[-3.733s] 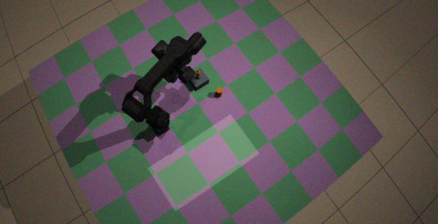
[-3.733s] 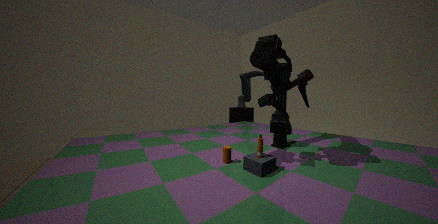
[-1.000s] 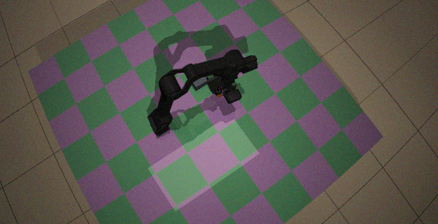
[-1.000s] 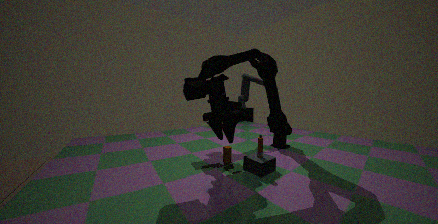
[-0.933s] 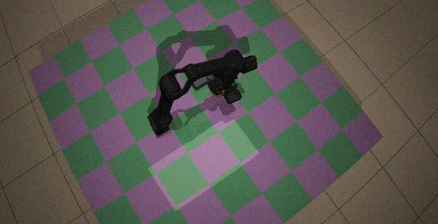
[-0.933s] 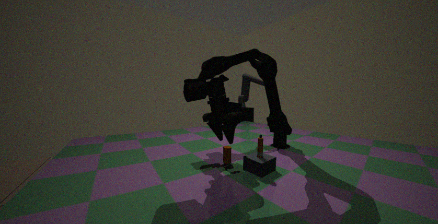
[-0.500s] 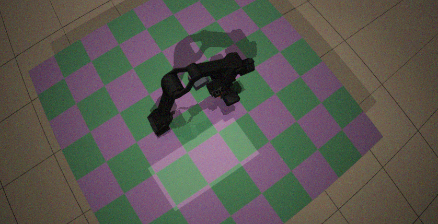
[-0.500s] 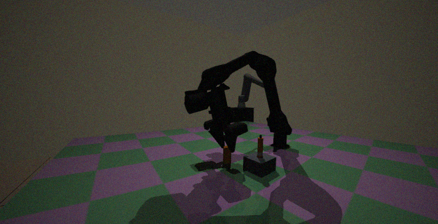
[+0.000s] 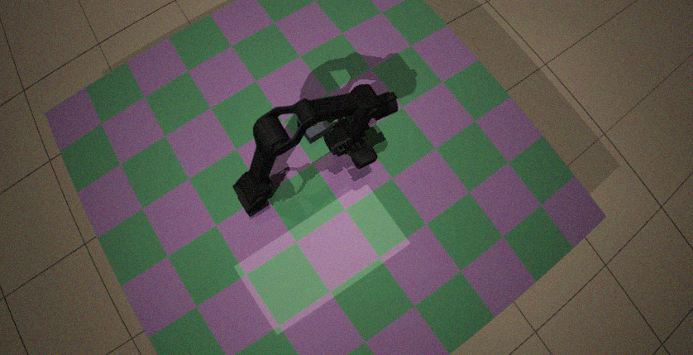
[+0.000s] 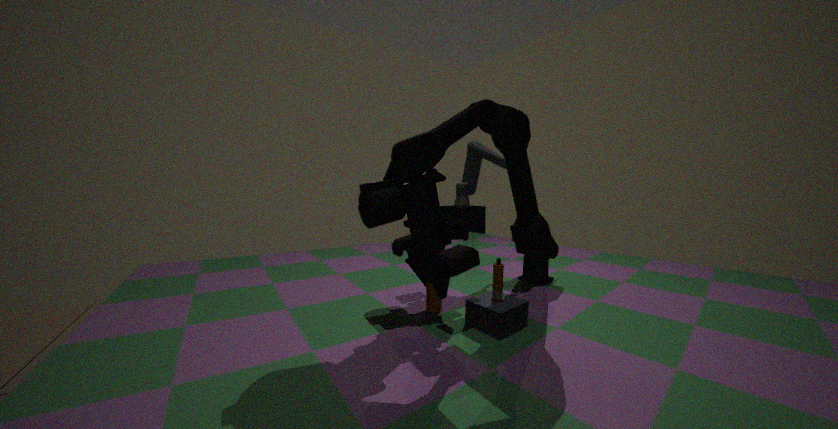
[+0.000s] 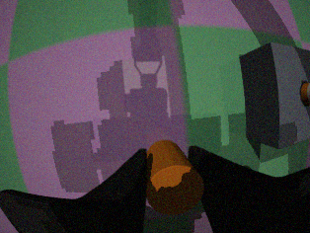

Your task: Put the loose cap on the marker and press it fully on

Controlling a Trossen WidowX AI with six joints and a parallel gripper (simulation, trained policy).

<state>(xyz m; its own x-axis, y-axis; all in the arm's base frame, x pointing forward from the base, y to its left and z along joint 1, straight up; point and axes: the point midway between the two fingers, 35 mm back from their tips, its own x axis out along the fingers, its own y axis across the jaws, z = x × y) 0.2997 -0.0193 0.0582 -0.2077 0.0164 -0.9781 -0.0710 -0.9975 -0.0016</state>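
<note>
Right now my gripper tip is 30 mm past the orange marker, 110 mm to the right of it and 60 mm below it. Also, from my gripper tip: dark grey holder block: 30 mm behind, 110 mm to the left; then orange cap: 10 mm ahead.
</note>
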